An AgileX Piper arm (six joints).
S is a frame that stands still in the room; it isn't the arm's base.
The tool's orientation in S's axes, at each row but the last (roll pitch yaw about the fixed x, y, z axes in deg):
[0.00, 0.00, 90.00]
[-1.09, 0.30, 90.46]
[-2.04, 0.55, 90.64]
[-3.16, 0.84, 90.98]
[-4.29, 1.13, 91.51]
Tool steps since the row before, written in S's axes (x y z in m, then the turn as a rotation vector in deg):
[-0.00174, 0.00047, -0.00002, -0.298, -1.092, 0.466]
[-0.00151, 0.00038, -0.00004, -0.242, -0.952, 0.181]
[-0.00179, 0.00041, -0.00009, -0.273, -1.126, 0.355]
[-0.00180, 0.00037, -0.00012, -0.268, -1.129, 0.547]
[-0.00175, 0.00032, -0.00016, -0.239, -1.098, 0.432]
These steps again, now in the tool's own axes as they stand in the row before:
[0.00047, 0.00174, -0.00002, -1.092, 0.298, 0.466]
[0.00039, 0.00151, -0.00001, -0.951, 0.246, 0.181]
[0.00043, 0.00179, -0.00002, -1.126, 0.273, 0.354]
[0.00040, 0.00180, -0.00002, -1.132, 0.258, 0.545]
[0.00037, 0.00175, -0.00002, -1.100, 0.236, 0.429]

